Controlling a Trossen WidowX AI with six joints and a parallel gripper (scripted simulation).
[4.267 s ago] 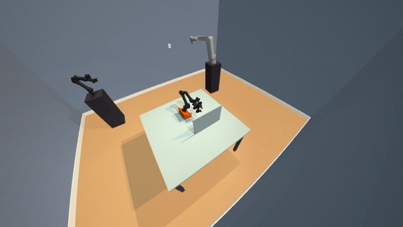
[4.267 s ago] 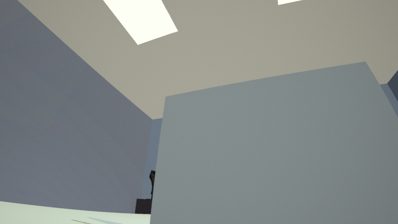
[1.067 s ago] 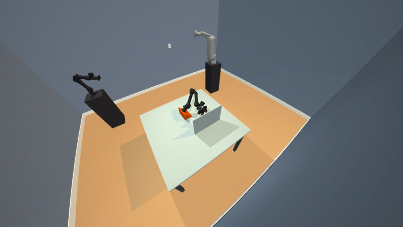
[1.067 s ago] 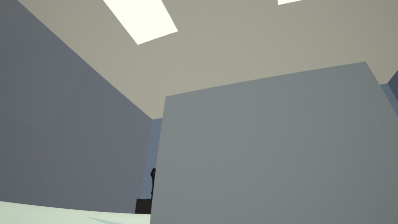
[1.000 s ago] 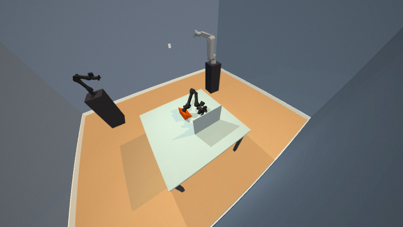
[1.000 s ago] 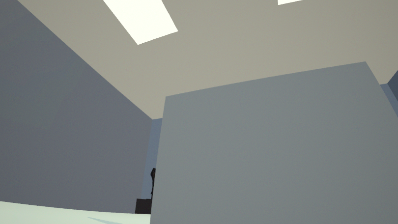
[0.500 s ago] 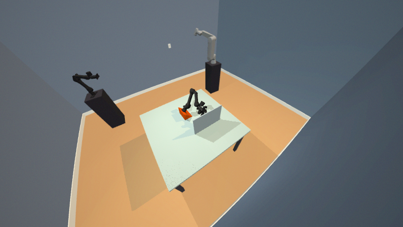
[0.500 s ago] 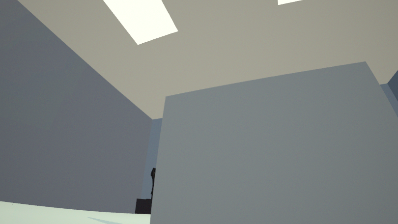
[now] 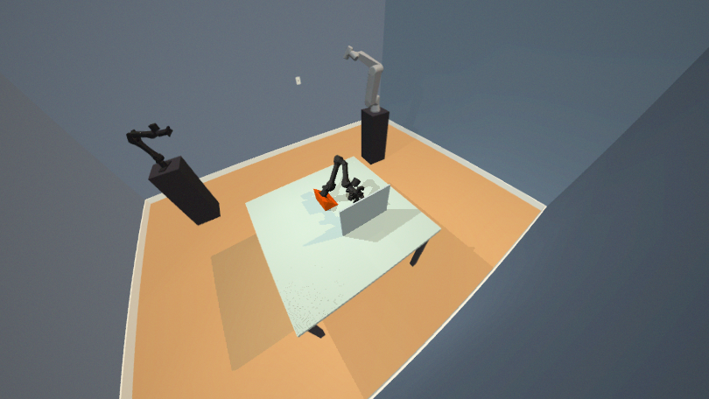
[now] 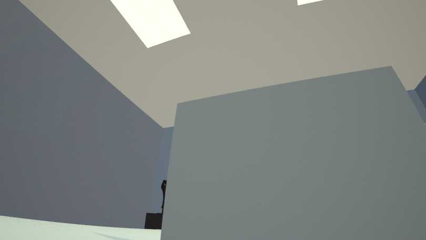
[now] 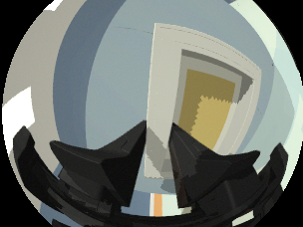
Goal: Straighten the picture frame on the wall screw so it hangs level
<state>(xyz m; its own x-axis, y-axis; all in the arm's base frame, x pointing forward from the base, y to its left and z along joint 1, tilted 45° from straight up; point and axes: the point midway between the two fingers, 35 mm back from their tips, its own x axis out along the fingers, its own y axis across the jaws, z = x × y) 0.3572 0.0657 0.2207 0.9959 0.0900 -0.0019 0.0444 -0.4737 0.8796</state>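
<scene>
Right now my gripper tip is 1 cm short of the picture frame, 2 cm to the left of it and 5 cm above it. The rest, counted from my gripper tip: wall panel (2 cm ahead, 7 cm below).
</scene>
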